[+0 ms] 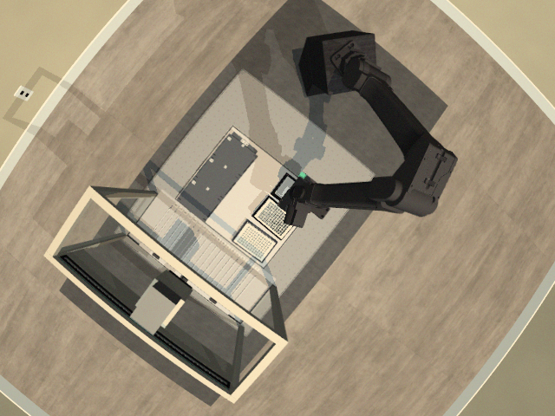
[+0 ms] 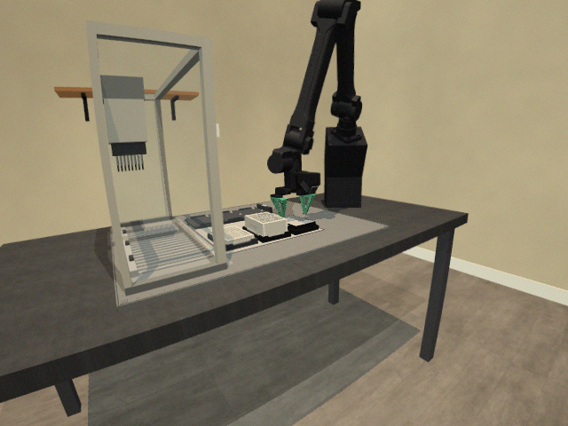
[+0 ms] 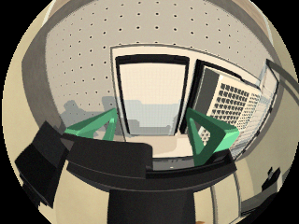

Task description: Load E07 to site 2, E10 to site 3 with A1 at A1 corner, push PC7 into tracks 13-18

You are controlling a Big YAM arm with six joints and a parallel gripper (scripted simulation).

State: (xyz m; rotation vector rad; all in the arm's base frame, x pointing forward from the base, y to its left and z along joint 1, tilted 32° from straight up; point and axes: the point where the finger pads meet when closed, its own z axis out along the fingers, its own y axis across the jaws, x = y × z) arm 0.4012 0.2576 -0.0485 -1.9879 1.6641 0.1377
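My gripper is now 40 mm above the nest S1. From my hand the other things lie so: nest S2: 110 mm ahead, 40 mm below, 20 mm to the left; then carrier PC7: 230 mm to the right, 180 mm ahead, 30 mm below; then white 384-well plate E10: 220 mm ahead, 40 mm to the left, 30 mm below.
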